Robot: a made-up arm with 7 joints. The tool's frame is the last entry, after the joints.
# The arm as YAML. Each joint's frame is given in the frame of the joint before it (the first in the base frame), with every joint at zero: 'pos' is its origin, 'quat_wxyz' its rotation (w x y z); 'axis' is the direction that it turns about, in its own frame. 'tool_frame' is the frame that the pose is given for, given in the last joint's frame.
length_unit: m
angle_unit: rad
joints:
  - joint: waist
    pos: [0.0, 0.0, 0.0]
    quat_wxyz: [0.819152, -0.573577, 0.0, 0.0]
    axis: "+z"
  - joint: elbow
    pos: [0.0, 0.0, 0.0]
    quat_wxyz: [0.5, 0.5, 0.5, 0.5]
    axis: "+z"
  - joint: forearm
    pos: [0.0, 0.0, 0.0]
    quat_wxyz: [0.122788, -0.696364, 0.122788, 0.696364]
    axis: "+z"
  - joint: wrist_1
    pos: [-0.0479, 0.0, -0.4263]
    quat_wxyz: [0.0, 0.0, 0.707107, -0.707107]
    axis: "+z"
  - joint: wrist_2
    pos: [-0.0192, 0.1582, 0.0]
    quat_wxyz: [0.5, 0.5, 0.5, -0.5]
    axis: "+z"
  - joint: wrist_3
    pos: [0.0, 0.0, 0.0]
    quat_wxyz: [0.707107, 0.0, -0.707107, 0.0]
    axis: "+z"
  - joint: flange
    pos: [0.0, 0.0, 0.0]
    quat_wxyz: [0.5, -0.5, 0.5, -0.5]
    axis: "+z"
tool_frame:
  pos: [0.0, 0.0, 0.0]
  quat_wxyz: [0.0, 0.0, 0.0, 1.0]
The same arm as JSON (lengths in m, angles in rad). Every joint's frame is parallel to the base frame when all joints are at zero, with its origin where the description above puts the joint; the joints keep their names.
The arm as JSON. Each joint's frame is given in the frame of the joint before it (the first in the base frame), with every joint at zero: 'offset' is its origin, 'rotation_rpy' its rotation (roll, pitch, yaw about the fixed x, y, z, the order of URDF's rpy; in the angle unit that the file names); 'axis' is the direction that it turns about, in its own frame. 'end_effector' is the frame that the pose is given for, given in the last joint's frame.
{"length_unit": "m", "angle_unit": "rad", "chain": [
  {"id": "waist", "offset": [0.0, 0.0, 0.0], "rotation_rpy": [0.0, 0.0, 0.0], "axis": [0.0, 0.9397, 0.342]},
  {"id": "elbow", "offset": [0.0, 0.0, 0.0], "rotation_rpy": [0.0, 0.0, 0.0], "axis": [1.0, 0.0, 0.0]},
  {"id": "forearm", "offset": [0.0, 0.0, 0.0], "rotation_rpy": [0.0, 0.0, 0.0], "axis": [0.0, 0.0, 1.0]},
  {"id": "wrist_1", "offset": [0.0479, 0.0, -0.4263], "rotation_rpy": [0.0, 0.0, 0.0], "axis": [0.0, 1.0, 0.0]},
  {"id": "wrist_2", "offset": [-0.0192, 0.0, -0.1582], "rotation_rpy": [0.0, 0.0, 0.0], "axis": [0.0, 0.0, 1.0]},
  {"id": "wrist_3", "offset": [0.0, 0.0, 0.0], "rotation_rpy": [0.0, 0.0, 0.0], "axis": [0.0, 1.0, 0.0]},
  {"id": "flange", "offset": [0.0, 0.0, 0.0], "rotation_rpy": [0.0, 0.0, 0.0], "axis": [0.0, 0.0, 1.0]}
], "end_effector": {"offset": [0.0, 0.0, 0.0], "rotation_rpy": [0.0, 0.0, 0.0]}}

